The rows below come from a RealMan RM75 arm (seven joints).
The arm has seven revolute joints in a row. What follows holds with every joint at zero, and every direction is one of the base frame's.
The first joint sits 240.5 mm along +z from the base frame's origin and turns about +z.
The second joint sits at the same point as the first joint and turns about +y.
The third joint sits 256 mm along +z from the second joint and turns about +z.
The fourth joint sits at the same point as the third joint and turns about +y.
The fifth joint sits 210 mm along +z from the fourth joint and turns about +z.
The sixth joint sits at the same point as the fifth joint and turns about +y.
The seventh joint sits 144 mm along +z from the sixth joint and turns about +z.
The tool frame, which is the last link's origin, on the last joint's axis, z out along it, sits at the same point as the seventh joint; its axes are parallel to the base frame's.
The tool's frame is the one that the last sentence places.
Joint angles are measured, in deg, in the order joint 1, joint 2, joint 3, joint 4, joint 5, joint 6, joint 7. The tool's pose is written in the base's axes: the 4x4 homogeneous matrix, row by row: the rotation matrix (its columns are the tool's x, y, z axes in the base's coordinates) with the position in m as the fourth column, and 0 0 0 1 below. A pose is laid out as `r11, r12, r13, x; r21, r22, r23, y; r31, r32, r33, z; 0, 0, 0, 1`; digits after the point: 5 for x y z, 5 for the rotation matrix.
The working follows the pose.
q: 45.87, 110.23, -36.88, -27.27, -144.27, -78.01, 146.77
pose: 0.09652, -0.99095, 0.09328, 0.27972; -0.97135, -0.07333, 0.22606, 0.38999; -0.21718, -0.11242, -0.96964, 0.02002; 0, 0, 0, 1
Where each joint sits with the arm in this pose, in the base's axes (m; each line is computed from the numbers above, not from the rounded line before):
joint 1: 0.0000 0.0000 0.2405
joint 2: 0.0000 0.0000 0.2405
joint 3: 0.1673 0.1724 0.1520
joint 4: 0.1673 0.1724 0.1520
joint 5: 0.2663 0.3574 0.1596
joint 6: 0.2663 0.3574 0.1596
joint 7: 0.2797 0.3900 0.0200
the tool: 0.2797 0.3900 0.0200

